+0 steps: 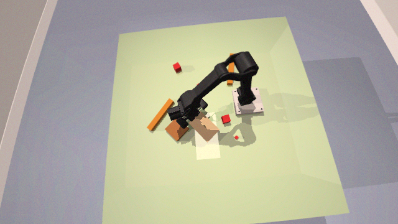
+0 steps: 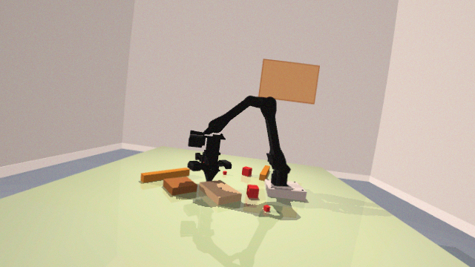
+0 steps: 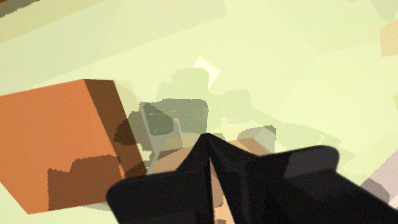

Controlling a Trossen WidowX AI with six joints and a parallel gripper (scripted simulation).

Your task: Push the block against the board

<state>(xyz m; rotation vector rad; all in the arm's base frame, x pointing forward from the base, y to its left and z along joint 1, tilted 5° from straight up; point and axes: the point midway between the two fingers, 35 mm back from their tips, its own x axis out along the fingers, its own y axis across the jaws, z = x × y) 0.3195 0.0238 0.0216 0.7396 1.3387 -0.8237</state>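
Right now the flat peach board is 5 cm behind my gripper tip, 8 cm to the left of it and 1 cm above it. Also, from my gripper tip: dark brown square block: 11 cm ahead, 5 cm to the left, 1 cm above.
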